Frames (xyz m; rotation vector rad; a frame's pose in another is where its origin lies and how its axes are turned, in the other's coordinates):
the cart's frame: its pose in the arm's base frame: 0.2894 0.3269 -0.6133 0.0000 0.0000 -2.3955
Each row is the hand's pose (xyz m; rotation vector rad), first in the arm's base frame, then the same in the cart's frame.
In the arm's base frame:
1: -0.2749 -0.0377 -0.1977 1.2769 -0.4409 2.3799
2: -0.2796 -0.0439 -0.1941 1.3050 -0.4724 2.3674
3: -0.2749 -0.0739 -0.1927 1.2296 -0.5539 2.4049
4: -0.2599 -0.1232 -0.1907 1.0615 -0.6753 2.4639
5: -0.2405 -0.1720 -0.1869 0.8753 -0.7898 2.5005
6: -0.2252 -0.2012 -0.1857 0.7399 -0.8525 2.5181
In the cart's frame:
1: 0.6619 -0.1153 0.4156 -0.6931 -0.8137 -1.1003
2: 0.6695 -0.1139 0.4192 -0.7242 -0.8250 -1.0894
3: 0.6864 -0.0887 0.4206 -0.7563 -0.7400 -1.0797
4: 0.7089 -0.0423 0.4226 -0.7892 -0.5768 -1.0776
5: 0.7278 0.0067 0.4264 -0.8160 -0.4080 -1.0854
6: 0.7364 0.0385 0.4276 -0.8222 -0.2925 -1.0937

